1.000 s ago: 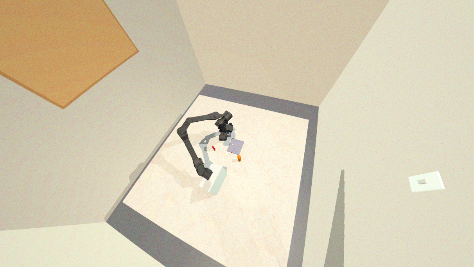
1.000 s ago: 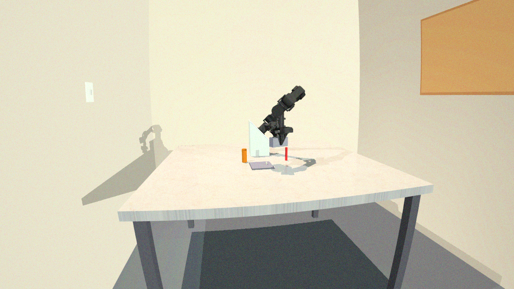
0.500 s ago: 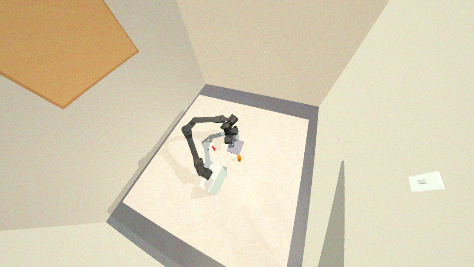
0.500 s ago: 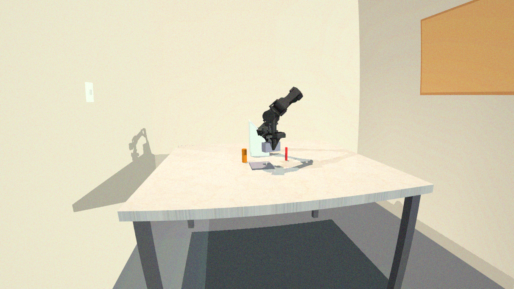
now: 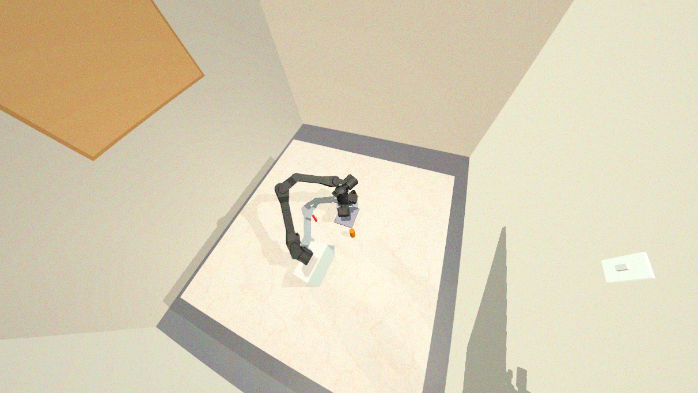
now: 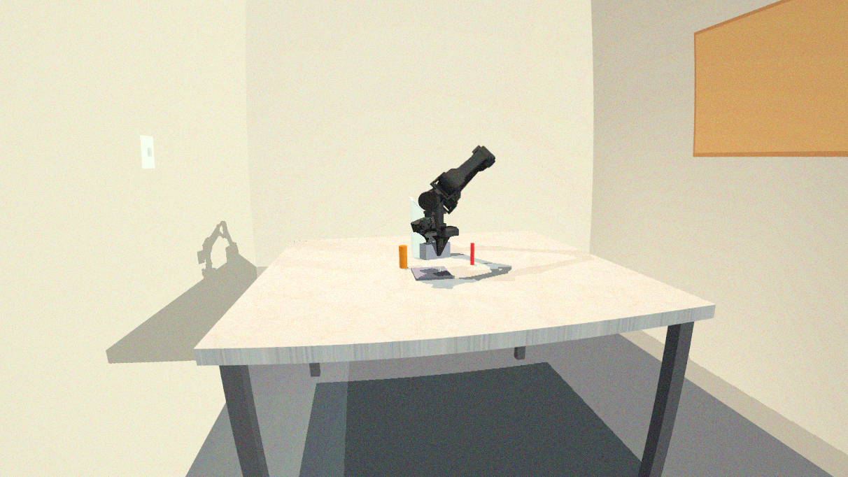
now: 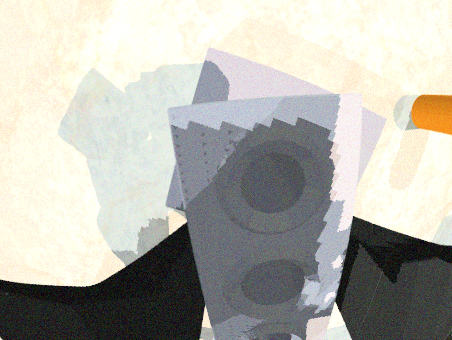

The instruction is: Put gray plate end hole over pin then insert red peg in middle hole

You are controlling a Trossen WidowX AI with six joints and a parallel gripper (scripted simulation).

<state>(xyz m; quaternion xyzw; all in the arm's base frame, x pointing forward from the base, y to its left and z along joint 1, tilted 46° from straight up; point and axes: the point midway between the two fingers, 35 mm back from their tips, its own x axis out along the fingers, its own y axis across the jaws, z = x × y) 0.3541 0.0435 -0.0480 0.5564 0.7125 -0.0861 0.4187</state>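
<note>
Right now my gripper tip is 60 mm above the base and 20 mm past it. The rest, counted from my gripper tip: red peg (140 mm to the left, 130 mm behind, 30 mm below); orange cylinder (120 mm behind, 110 mm to the right, 30 mm below); gray plate (30 mm above).
</note>
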